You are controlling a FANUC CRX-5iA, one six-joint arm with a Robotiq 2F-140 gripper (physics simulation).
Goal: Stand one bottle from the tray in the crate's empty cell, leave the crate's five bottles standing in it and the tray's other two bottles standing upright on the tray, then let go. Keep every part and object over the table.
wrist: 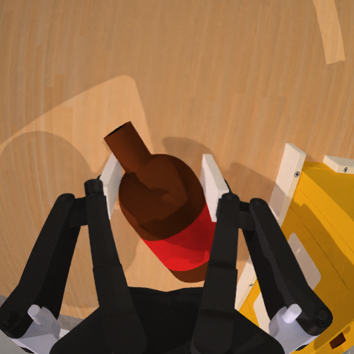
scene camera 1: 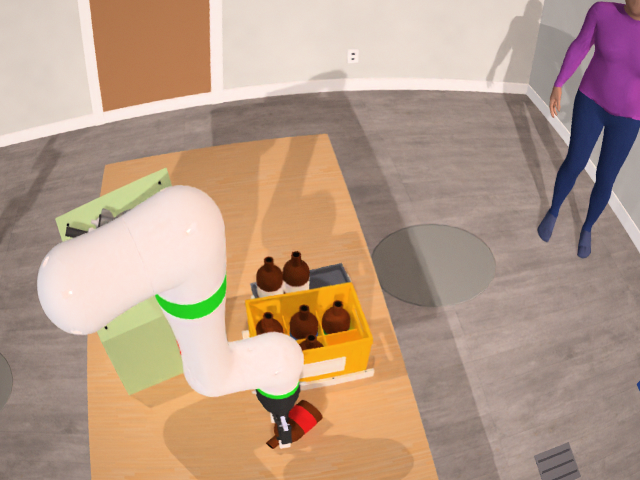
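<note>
A brown bottle with a red label (scene camera 1: 305, 417) (wrist: 182, 245) lies on its side on the table in front of the crate. My gripper (scene camera 1: 279, 431) (wrist: 161, 165) is shut on it, with white pads at both sides of its shoulder; its neck points obliquely past the left pad in the wrist view. The yellow crate (scene camera 1: 360, 356) (wrist: 320, 230) holds upright brown bottles: three in the back row and one (scene camera 1: 311, 343) in the front middle. My arm hides the front left cell. The front right cell (scene camera 1: 343, 337) is empty. Two bottles (scene camera 1: 269, 279) (scene camera 1: 296, 271) stand on the grey tray (scene camera 1: 330, 277) behind the crate.
White strips (scene camera 1: 338, 380) (wrist: 289, 177) lie along the crate's base. The green robot stand (scene camera 1: 142, 356) is at the left of the wooden table (scene camera 1: 237, 180). The table's right edge runs close beside the crate and tray. A person (scene camera 1: 610, 62) stands far right.
</note>
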